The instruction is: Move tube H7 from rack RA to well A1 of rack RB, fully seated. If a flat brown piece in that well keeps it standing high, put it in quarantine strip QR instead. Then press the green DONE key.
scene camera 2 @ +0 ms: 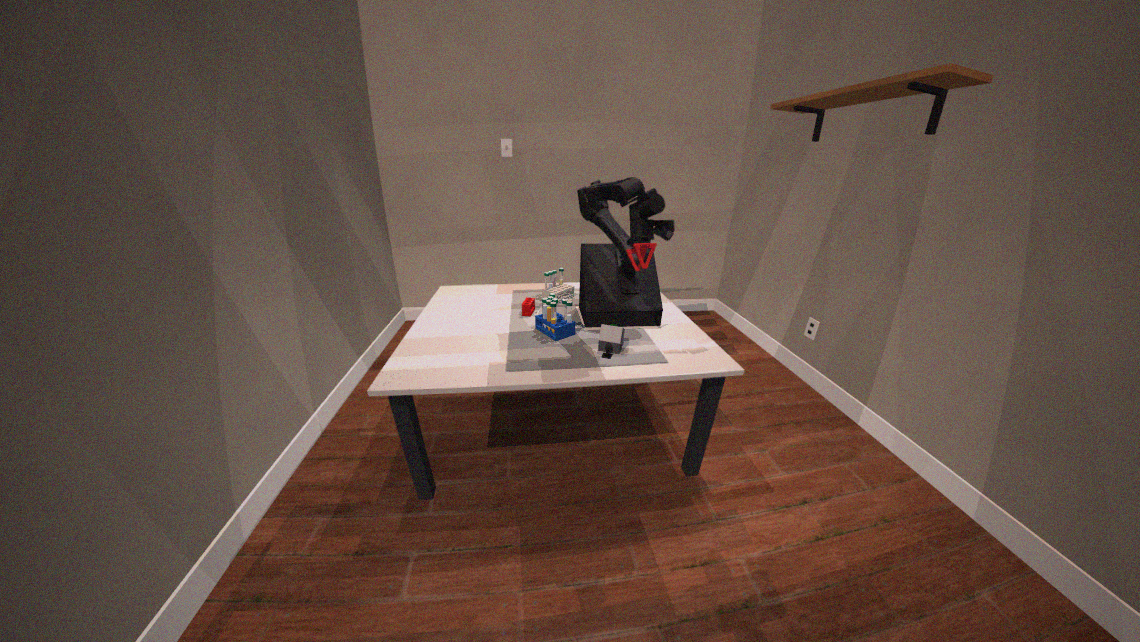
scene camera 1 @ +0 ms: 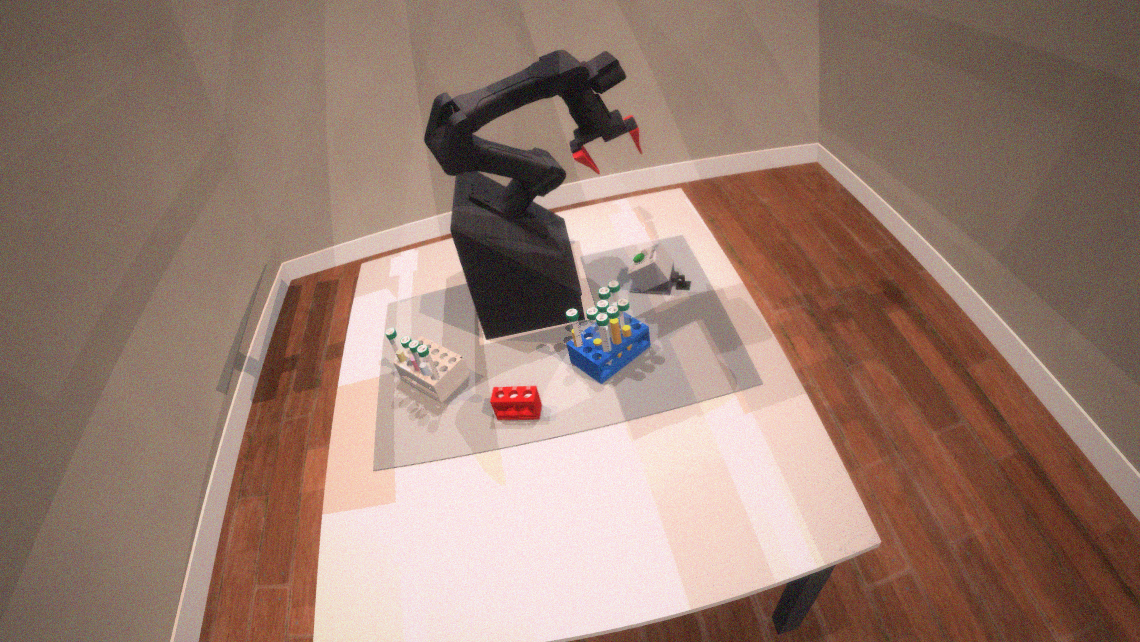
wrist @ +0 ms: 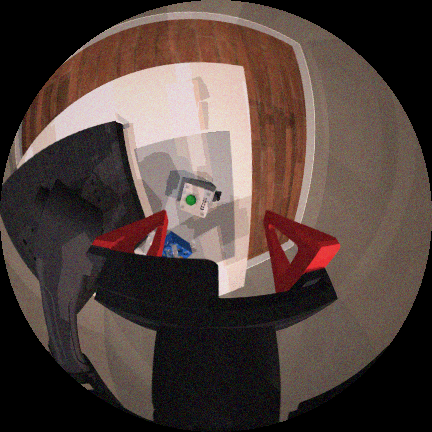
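Seen in the pictures: gripper, fingertip midpoint: [scene camera 2: 641, 269] [scene camera 1: 620, 162] [wrist: 215, 215]; arm's base at its link origin: [scene camera 2: 627, 270] [scene camera 1: 506, 211] [wrist: 58, 217].
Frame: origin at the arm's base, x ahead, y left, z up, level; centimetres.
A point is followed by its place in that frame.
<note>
My gripper [scene camera 1: 619, 162] @(z 7.3, x 2.6, y 24.8 cm) [scene camera 2: 641, 268] @(z 7.3, x 2.6, y 24.8 cm) [wrist: 215, 215] @(z 7.3, x 2.6, y 24.8 cm) is open and empty, high above the table near the green-key box. A blue rack [scene camera 1: 588, 365] @(z -15.4, x 33.7, y 9.8 cm) [scene camera 2: 558, 330] @(z -14.7, x 28.4, y 21.5 cm) [wrist: 175, 245] holds several green-capped tubes and some yellow-topped ones. A white rack [scene camera 1: 453, 386] @(z -17.4, x 30.1, y -16.0 cm) [scene camera 2: 563, 291] @(z -13.9, x 23.5, y -16.2 cm) holds several green-capped tubes along one side. A red three-hole strip [scene camera 1: 516, 398] @(z -13.4, x 40.0, y -3.4 cm) [scene camera 2: 528, 307] @(z -14.6, x 38.8, y 0.0 cm) stands between the racks, nearer the front. The green key [scene camera 1: 639, 257] @(z -11.3, x 10.6, y 24.9 cm) [wrist: 190, 200] @(z -11.4, x 10.0, y 24.9 cm) is on a grey-white box [scene camera 1: 650, 275] @(z -13.5, x 14.4, y 26.1 cm) [scene camera 2: 611, 334] @(z -12.5, x 12.0, y 30.0 cm). Rack and tube labels are too small to read; well bottoms are hidden.
The racks, strip and box stand on a grey mat [scene camera 1: 446, 438] @(z -18.4, x 41.8, y -17.9 cm) [scene camera 2: 526, 362] @(z -18.4, x 39.1, y 35.4 cm) [wrist: 220, 150] @(z -18.4, x 0.7, y 35.8 cm) on the white table [scene camera 1: 518, 542] @(z -18.7, x 65.8, y -6.6 cm) [scene camera 2: 446, 350] @(z -18.7, x 65.6, y 25.9 cm). The black arm base [scene camera 1: 518, 279] @(z -5.5, x 17.4, y 0.4 cm) [scene camera 2: 618, 307] @(z -11.1, x 5.2, y 10.7 cm) stands behind the blue rack. A small black part sticks out beside the box.
</note>
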